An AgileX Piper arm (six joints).
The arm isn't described. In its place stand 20 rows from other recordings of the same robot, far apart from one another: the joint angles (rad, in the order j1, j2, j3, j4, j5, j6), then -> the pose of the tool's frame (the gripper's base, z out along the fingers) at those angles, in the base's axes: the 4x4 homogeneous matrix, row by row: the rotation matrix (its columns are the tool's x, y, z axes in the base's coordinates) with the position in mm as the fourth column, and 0 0 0 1 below.
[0.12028, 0.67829, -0.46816, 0.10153, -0.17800, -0.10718] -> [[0.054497, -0.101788, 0.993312, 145.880], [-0.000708, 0.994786, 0.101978, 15.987], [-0.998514, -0.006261, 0.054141, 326.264], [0, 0, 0, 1]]
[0.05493, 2.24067, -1.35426, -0.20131, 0.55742, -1.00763] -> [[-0.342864, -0.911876, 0.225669, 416.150], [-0.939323, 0.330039, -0.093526, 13.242], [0.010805, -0.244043, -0.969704, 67.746], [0, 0, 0, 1]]
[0.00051, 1.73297, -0.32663, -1.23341, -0.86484, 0.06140] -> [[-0.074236, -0.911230, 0.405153, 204.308], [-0.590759, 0.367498, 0.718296, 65.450], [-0.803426, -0.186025, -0.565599, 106.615], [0, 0, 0, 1]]
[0.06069, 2.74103, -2.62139, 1.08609, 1.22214, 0.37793] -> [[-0.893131, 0.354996, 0.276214, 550.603], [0.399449, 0.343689, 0.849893, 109.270], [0.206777, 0.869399, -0.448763, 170.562], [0, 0, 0, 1]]
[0.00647, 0.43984, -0.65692, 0.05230, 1.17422, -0.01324] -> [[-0.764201, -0.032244, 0.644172, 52.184], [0.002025, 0.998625, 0.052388, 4.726], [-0.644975, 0.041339, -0.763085, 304.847], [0, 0, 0, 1]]
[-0.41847, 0.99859, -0.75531, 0.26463, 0.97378, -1.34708] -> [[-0.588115, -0.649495, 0.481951, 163.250], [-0.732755, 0.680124, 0.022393, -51.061], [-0.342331, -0.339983, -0.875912, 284.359], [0, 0, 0, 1]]
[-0.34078, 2.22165, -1.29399, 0.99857, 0.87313, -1.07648] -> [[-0.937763, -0.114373, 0.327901, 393.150], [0.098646, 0.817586, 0.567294, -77.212], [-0.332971, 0.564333, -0.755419, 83.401], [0, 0, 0, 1]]
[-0.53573, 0.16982, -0.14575, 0.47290, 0.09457, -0.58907] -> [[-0.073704, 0.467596, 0.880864, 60.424], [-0.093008, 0.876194, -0.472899, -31.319], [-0.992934, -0.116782, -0.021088, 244.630], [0, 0, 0, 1]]
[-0.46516, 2.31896, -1.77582, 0.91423, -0.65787, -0.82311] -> [[-0.033793, 0.824671, 0.564602, 458.245], [-0.006994, 0.564715, -0.825256, -279.301], [-0.999404, -0.031837, -0.013316, 211.834], [0, 0, 0, 1]]
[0.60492, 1.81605, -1.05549, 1.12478, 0.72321, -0.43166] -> [[-0.977508, -0.210861, -0.003923, 259.369], [-0.148414, 0.674561, 0.723146, 245.377], [-0.149837, 0.707463, -0.690684, 185.537], [0, 0, 0, 1]]
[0.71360, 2.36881, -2.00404, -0.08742, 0.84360, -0.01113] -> [[-0.634853, -0.677255, 0.371870, 393.949], [-0.641094, 0.730374, 0.235695, 333.233], [-0.431230, -0.088772, -0.897864, 163.233], [0, 0, 0, 1]]
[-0.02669, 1.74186, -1.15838, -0.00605, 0.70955, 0.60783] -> [[-0.753047, 0.552891, 0.356695, 349.440], [0.587615, 0.809029, -0.013465, -9.688], [-0.296021, 0.199459, -0.934124, 209.637], [0, 0, 0, 1]]
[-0.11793, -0.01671, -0.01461, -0.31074, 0.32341, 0.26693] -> [[-0.193914, 0.206384, 0.959064, 50.913], [-0.005730, 0.977365, -0.211481, -14.937], [-0.981002, -0.046505, -0.188342, 191.233], [0, 0, 0, 1]]
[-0.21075, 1.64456, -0.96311, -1.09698, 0.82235, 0.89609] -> [[-0.862084, 0.450583, 0.231918, 294.319], [0.161978, 0.678638, -0.716389, -123.639], [-0.480181, -0.580022, -0.658028, 219.732], [0, 0, 0, 1]]
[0.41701, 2.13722, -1.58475, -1.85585, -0.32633, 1.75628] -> [[-0.411321, -0.675104, 0.612413, 437.988], [-0.301150, 0.734804, 0.607760, 224.643], [-0.860305, 0.065556, -0.505547, 201.716], [0, 0, 0, 1]]
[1.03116, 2.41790, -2.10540, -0.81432, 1.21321, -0.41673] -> [[0.017598, -0.727440, 0.685946, 312.405], [-0.964317, -0.193608, -0.180579, 400.948], [0.264165, -0.658291, -0.704890, 182.324], [0, 0, 0, 1]]
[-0.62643, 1.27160, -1.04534, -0.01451, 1.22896, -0.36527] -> [[-0.952643, 0.261534, 0.155151, 180.226], [0.242908, 0.961413, -0.129150, -131.958], [-0.182941, -0.085347, -0.979412, 302.127], [0, 0, 0, 1]]
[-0.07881, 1.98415, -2.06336, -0.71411, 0.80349, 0.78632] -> [[-0.345350, 0.583293, 0.735189, 458.129], [0.241577, 0.812241, -0.530947, -79.213], [-0.906849, -0.005758, -0.421417, 390.973], [0, 0, 0, 1]]
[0.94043, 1.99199, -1.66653, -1.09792, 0.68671, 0.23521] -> [[0.025442, -0.511785, 0.858737, 313.660], [-0.920910, 0.322219, 0.219318, 342.724], [-0.388945, -0.796399, -0.463110, 284.973], [0, 0, 0, 1]]
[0.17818, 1.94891, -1.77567, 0.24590, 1.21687, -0.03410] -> [[-0.957417, -0.184069, 0.222422, 405.891], [-0.120345, 0.954722, 0.272071, 94.210], [-0.262431, 0.233718, -0.936219, 286.358], [0, 0, 0, 1]]
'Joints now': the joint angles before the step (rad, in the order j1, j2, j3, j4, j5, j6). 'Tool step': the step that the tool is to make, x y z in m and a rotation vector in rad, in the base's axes. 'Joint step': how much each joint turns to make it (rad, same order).
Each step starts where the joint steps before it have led.
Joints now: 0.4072 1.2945 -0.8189 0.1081 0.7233 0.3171
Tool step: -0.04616 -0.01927 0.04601 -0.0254 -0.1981 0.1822
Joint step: 0.0000 -0.2669 0.0273 0.0000 0.0828 -0.2028
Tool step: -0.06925 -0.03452 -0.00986 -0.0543 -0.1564 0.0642
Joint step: 0.0000 -0.3595 0.1996 -0.0668 0.0416 -0.0725
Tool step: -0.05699 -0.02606 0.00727 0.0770 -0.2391 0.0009
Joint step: 0.0000 -0.3570 0.0602 -0.0207 0.0469 -0.0043
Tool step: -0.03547 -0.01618 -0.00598 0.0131 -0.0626 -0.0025
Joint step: 0.0001 -0.1990 0.0075 -0.0122 0.1289 -0.0010
